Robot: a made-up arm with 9 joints. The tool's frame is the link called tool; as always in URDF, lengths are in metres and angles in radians. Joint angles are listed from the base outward.
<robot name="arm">
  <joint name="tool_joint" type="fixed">
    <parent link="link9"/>
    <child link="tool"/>
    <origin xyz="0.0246 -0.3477 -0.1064" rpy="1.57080 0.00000 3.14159"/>
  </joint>
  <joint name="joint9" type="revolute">
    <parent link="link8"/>
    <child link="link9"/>
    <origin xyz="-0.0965 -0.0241 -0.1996" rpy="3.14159 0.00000 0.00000"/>
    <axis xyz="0 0 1"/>
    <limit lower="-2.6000" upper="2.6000"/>
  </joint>
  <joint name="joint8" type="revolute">
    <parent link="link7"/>
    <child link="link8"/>
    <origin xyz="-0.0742 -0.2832 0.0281" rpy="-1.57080 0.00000 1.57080"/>
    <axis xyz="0 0 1"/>
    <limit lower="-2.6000" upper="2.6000"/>
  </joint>
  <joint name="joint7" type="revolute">
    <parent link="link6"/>
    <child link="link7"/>
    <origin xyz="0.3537 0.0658 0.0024" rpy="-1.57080 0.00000 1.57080"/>
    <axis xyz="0 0 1"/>
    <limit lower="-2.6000" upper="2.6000"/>
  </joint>
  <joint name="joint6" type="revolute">
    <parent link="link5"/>
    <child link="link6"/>
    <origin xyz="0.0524 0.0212 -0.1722" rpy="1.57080 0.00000 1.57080"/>
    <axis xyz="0 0 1"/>
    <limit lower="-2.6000" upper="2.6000"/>
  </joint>
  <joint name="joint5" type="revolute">
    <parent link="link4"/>
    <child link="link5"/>
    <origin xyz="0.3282 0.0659 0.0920" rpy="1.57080 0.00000 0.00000"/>
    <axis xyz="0 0 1"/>
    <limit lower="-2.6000" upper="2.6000"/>
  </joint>
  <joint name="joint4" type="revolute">
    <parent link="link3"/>
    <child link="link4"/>
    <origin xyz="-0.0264 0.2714 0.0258" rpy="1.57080 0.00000 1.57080"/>
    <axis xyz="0 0 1"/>
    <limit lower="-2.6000" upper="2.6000"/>
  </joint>
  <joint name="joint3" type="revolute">
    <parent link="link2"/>
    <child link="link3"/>
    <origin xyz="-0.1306 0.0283 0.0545" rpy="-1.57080 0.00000 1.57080"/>
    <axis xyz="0 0 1"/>
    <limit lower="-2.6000" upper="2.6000"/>
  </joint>
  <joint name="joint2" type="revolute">
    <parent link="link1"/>
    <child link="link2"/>
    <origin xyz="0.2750 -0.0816 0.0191" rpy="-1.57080 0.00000 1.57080"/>
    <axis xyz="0 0 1"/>
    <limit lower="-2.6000" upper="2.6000"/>
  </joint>
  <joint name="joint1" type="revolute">
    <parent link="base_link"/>
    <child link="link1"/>
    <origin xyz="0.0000 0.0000 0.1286" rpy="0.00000 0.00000 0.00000"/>
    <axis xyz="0 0 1"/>
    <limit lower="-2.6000" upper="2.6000"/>
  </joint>
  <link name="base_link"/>
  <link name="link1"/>
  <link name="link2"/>
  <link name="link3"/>
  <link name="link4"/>
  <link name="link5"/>
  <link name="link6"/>
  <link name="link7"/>
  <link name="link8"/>
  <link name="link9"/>
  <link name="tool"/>
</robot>
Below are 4 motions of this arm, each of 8 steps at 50 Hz.
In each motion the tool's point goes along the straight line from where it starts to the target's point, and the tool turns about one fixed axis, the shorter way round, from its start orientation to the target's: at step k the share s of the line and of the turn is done. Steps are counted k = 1, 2, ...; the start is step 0. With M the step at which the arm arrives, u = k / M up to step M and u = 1 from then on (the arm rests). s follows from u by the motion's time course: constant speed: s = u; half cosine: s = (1 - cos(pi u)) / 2; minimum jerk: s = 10 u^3 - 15 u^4 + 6 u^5.
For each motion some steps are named. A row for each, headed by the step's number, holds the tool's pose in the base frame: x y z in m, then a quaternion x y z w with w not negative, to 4 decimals.
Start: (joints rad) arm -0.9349 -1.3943 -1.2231 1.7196 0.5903 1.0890 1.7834 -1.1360 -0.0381
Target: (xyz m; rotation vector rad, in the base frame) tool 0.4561 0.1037 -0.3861 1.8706 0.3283 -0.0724
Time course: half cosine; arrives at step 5
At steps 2, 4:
2: 0.4453 0.1141 -0.3888 0.7970 0.1538 -0.0240 0.5836
4: 0.4545 0.1052 -0.3865 0.8002 0.1425 -0.0300 0.5818

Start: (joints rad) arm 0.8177 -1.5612 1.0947 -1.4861 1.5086 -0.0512 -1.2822 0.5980 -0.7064
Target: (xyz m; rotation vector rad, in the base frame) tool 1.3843 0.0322 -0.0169 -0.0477 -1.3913 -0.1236
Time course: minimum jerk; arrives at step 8
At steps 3, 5, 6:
3: 1.3584 0.1258 -0.0655 0.0136 -0.6141 -0.0272 0.7887
5: 1.3744 0.0677 -0.0354 -0.0085 -0.6306 -0.0456 0.7747
6: 1.3806 0.0456 -0.0238 -0.0169 -0.6368 -0.0527 0.7691

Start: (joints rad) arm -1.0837 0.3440 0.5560 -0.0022 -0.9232 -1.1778 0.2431 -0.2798 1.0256
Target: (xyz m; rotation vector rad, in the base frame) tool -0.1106 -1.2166 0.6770 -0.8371 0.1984 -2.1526
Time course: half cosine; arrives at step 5
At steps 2, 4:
2: -0.1048 -1.2203 0.6743 -0.3350 0.0876 -0.8471 0.4031
4: -0.1098 -1.2171 0.6766 -0.3315 0.0798 -0.8504 0.4006

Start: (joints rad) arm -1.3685 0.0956 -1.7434 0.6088 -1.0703 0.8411 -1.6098 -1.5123 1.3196
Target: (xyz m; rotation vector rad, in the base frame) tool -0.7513 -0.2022 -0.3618 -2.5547 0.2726 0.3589
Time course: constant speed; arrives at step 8
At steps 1, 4, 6, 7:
1: -0.7993 -0.1916 -0.3345 -0.9500 0.0705 0.1278 0.2762
4: -0.7787 -0.1962 -0.3462 -0.9493 0.0837 0.1302 0.2737
6: -0.7650 -0.1992 -0.3540 -0.9487 0.0924 0.1317 0.2720
7: -0.7582 -0.2007 -0.3579 -0.9484 0.0968 0.1324 0.2712

